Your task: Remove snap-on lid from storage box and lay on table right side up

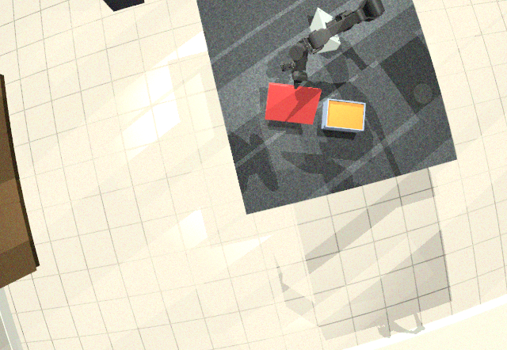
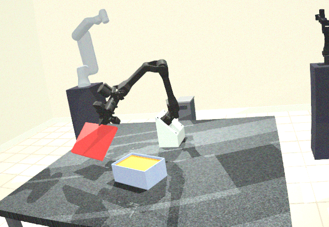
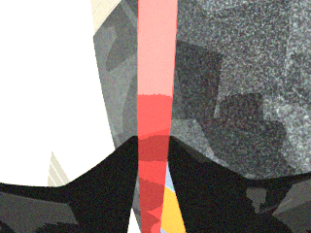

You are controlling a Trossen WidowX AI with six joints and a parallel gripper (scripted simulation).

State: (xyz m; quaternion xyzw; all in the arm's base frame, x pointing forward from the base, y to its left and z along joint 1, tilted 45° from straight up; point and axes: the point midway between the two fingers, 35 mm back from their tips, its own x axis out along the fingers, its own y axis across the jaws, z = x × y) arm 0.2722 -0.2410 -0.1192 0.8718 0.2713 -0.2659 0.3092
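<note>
Right now my gripper tip is 60 mm short of the red lid, 50 mm above it and 20 mm to the left of it. From my gripper tip the other things lie so: storage box 260 mm to the left, 170 mm below, 150 mm ahead.
</note>
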